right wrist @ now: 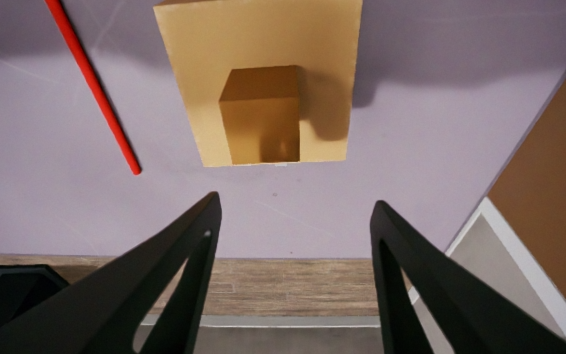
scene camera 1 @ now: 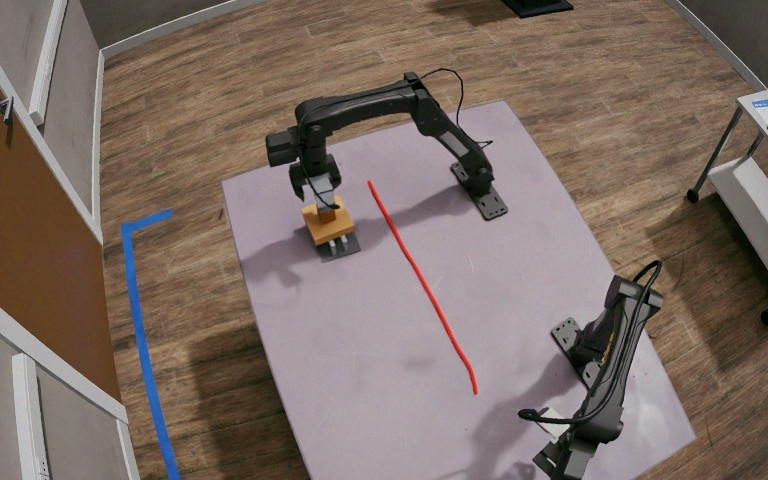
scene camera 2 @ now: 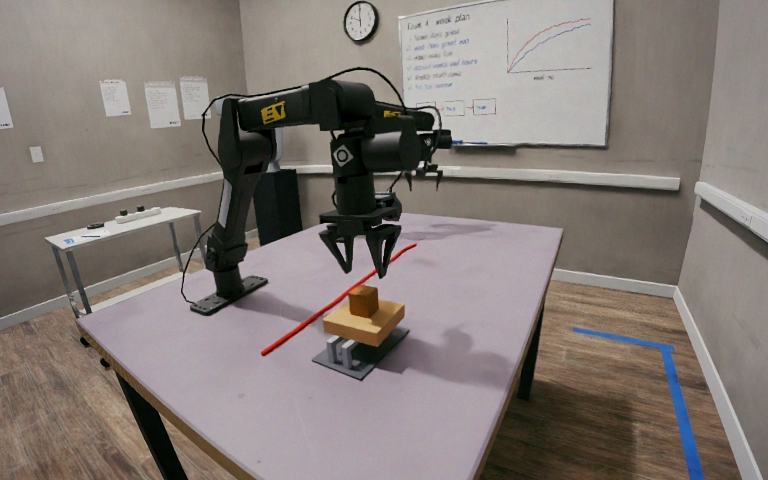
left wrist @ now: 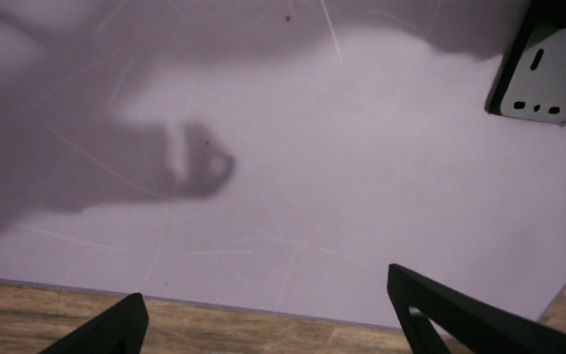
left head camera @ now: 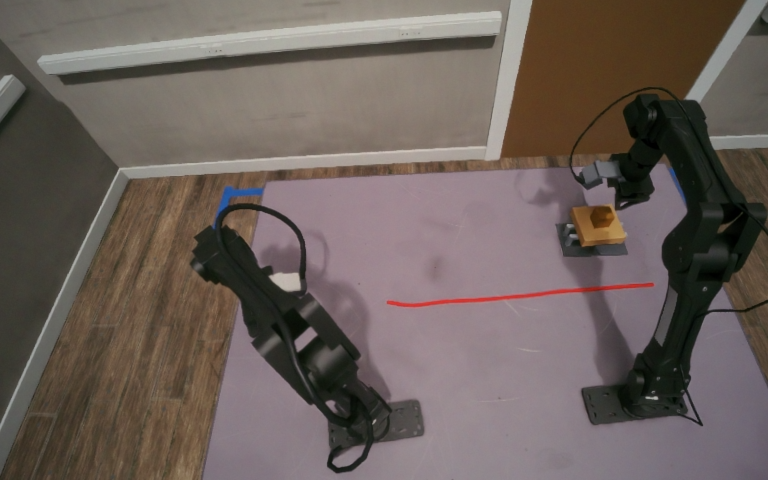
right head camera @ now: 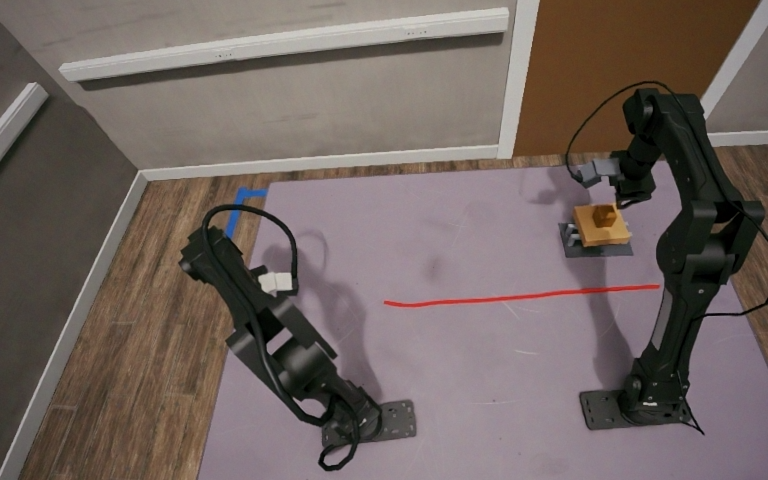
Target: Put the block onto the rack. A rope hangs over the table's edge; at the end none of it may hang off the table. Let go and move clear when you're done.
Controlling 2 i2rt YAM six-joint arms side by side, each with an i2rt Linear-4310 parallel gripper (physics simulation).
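Frame: origin at the left arm's base, x right, y ahead, z up, level; metres.
Seen in the pictures: left gripper, fingertip midpoint: (scene camera 1: 559, 451) (scene camera 2: 423, 191) (left wrist: 269, 290); right gripper, fingertip midpoint: (right wrist: 295, 206) (scene camera 2: 364, 275) (left head camera: 614, 198) (right head camera: 616, 197); left arm's base, origin of the base link: (scene camera 1: 581, 355) (left head camera: 375, 424) (right head camera: 368, 424); right arm's base, origin of the base link: (scene camera 1: 479, 188) (scene camera 2: 231, 295) (left head camera: 632, 402) (right head camera: 633, 407).
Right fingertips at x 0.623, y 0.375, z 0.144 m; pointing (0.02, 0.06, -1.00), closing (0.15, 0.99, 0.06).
Pixels of each thing's middle, then the offset from my right fingertips to it. Level surfaces: height alone.
- orange block, body centre: (right wrist: 266, 102) (scene camera 2: 364, 307) (scene camera 1: 326, 215) (right head camera: 602, 219) (left head camera: 600, 220) dx -0.015, dy -0.013, dz -0.067 m
- grey rack, body centre: (scene camera 2: 362, 335) (scene camera 1: 331, 226) (right head camera: 597, 234) (left head camera: 593, 234) dx -0.013, dy -0.020, dz -0.122 m
- lilac table, its level: dz -0.144 m
The orange block (left head camera: 586, 229) (right head camera: 589, 229) (scene camera 1: 328, 229) (scene camera 2: 370, 325) (right wrist: 200, 100) with its darker knob rests on the rails of the grey rack (left head camera: 576, 251) (right head camera: 578, 250) (scene camera 1: 344, 253) (scene camera 2: 353, 372). The red rope (left head camera: 509, 297) (right head camera: 509, 298) (scene camera 1: 419, 274) (scene camera 2: 317, 314) (right wrist: 95, 87) lies on the table beside the rack; both its ends are on the table top. My right gripper (scene camera 2: 364, 275) (right wrist: 295, 206) is open and empty above the block's knob, apart from it. My left gripper (scene camera 2: 424, 188) (left wrist: 269, 290) is open and empty, raised over the table, far from the block and the rope.
The lilac table (left head camera: 481, 367) (right head camera: 481, 367) (scene camera 1: 362, 396) (scene camera 2: 283, 407) carries both arm bases (left head camera: 404, 418) (scene camera 1: 491, 206). A white side table (scene camera 2: 84, 240) stands apart at the left in scene camera 2. Blue tape (scene camera 1: 141, 345) marks the floor.
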